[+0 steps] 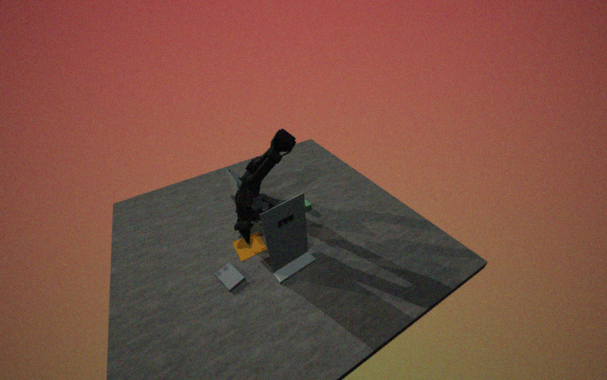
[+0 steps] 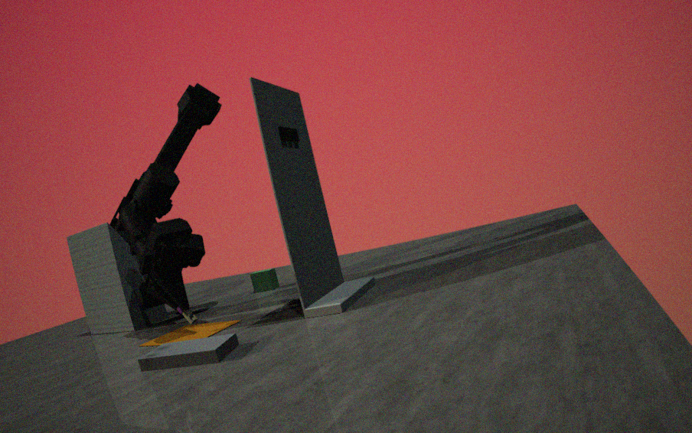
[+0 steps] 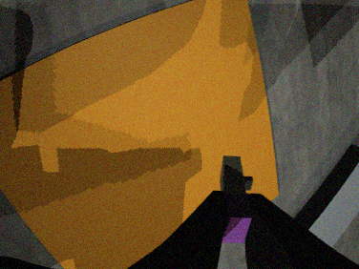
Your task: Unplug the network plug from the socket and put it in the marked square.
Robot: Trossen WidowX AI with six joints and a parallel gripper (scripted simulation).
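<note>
The orange marked square is 1 cm behind my gripper tip and 3 cm below it. Round my gripper tip: upright grey panel (19 cm ahead, 9 cm to the left, 11 cm above); network plug (right at my gripper tip); flat grey slab (8 cm ahead, 13 cm to the right, 3 cm below).
</note>
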